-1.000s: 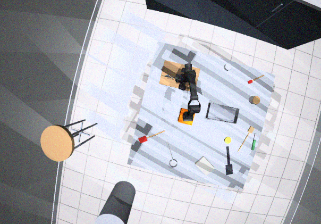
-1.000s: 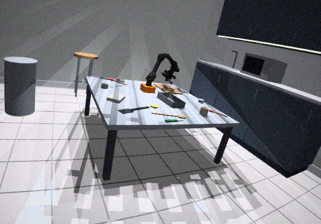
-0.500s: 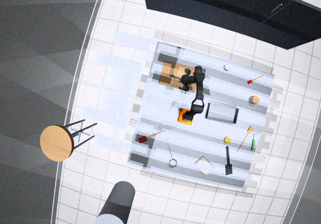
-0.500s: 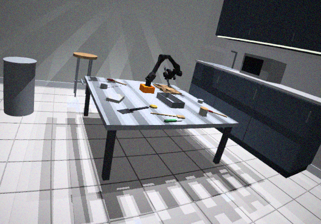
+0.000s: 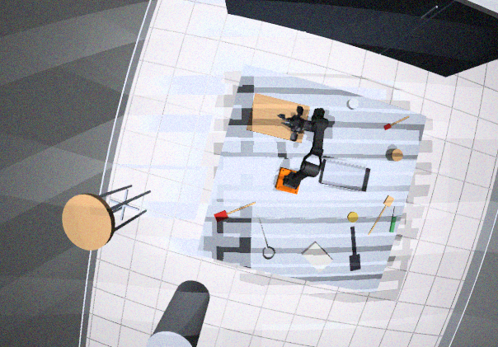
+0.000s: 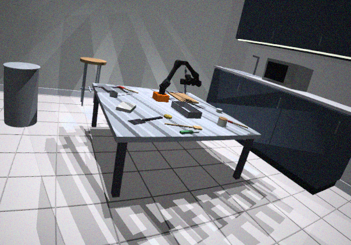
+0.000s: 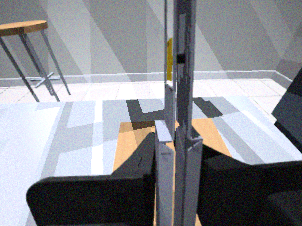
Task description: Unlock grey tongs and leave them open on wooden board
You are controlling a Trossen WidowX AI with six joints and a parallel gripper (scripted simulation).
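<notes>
Right now the wooden board is 170 mm below my gripper tip and 40 mm to the left of it. The rest, counted from my gripper tip: red spatula: 600 mm to the right, 240 mm behind, 180 mm below; roasting tin: 460 mm ahead, 280 mm to the right, 150 mm below; wood-topped cup: 780 mm ahead, 150 mm below, 110 mm to the right.
</notes>
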